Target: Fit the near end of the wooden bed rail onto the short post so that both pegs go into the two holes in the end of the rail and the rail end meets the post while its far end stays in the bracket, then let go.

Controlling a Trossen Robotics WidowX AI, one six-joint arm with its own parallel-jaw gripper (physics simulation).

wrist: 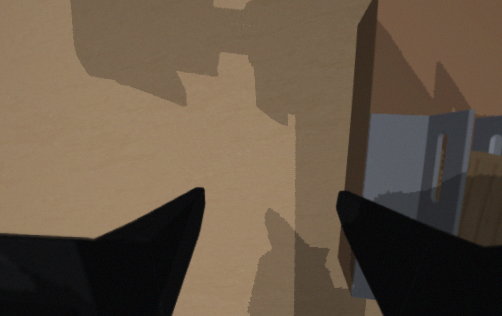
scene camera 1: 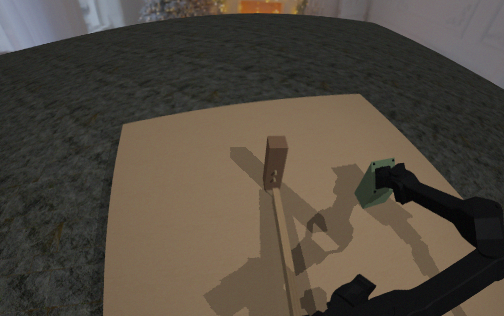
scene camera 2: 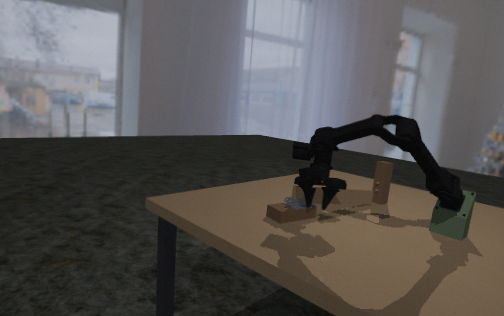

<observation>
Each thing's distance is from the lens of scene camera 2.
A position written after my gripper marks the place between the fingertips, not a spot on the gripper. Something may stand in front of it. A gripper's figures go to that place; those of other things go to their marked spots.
my gripper (scene camera 2: 315,208): 1.08 m
wooden bed rail (scene camera 2: 346,196): 1.30 m
wooden bracket block (scene camera 2: 281,213): 1.05 m
The marked spots on the wooden bracket block and the wooden bed rail are 0.35 m apart.
</observation>
